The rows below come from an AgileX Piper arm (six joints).
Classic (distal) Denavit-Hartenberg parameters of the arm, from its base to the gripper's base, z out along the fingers. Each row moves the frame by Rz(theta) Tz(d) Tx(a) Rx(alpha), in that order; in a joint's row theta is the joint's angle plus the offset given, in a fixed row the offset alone. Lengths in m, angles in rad.
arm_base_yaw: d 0.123  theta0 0  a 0  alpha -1.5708
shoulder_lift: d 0  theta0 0.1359  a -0.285  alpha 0
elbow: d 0  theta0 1.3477  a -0.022  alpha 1.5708
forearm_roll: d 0.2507  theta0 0  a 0  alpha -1.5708
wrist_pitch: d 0  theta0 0  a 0  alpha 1.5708
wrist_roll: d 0.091  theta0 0  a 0  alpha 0
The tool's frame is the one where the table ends.
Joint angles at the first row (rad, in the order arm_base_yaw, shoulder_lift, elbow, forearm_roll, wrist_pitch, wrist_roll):
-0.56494, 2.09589, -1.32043, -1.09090, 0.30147, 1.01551
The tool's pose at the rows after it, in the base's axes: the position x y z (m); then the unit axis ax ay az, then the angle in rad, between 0 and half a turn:
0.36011, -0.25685, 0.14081, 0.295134, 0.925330, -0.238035, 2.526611
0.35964, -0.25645, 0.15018, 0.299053, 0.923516, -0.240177, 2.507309
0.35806, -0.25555, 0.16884, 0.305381, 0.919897, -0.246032, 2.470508
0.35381, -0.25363, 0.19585, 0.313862, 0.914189, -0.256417, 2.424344
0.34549, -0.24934, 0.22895, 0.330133, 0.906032, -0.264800, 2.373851
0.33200, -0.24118, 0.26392, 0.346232, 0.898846, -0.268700, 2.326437
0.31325, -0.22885, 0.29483, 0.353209, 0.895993, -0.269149, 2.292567
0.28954, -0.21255, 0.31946, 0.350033, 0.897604, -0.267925, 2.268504
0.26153, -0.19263, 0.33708, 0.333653, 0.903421, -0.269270, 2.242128
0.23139, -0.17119, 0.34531, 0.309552, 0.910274, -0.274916, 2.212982
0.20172, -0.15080, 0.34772, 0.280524, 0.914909, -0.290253, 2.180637
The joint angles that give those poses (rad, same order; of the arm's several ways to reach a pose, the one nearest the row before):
-0.56519, 2.09605, -1.32095, -1.08429, 0.30346, 1.01319
-0.56496, 2.07458, -1.32114, -1.07720, 0.30488, 1.01176
-0.56461, 2.03192, -1.32170, -1.06708, 0.30975, 1.00869
-0.56427, 1.96883, -1.32223, -1.04607, 0.32430, 0.99353
-0.56392, 1.88714, -1.32148, -0.99159, 0.34932, 0.95734
-0.56357, 1.78955, -1.31214, -0.90752, 0.37894, 0.89223
-0.56336, 1.68164, -1.28512, -0.80996, 0.40879, 0.79971
-0.56334, 1.56261, -1.23436, -0.71563, 0.43364, 0.69613
-0.56349, 1.42958, -1.15530, -0.63940, 0.44049, 0.59140
-0.56393, 1.28985, -1.05074, -0.59043, 0.42744, 0.50290
-0.56435, 1.15128, -0.94145, -0.57605, 0.40480, 0.43556

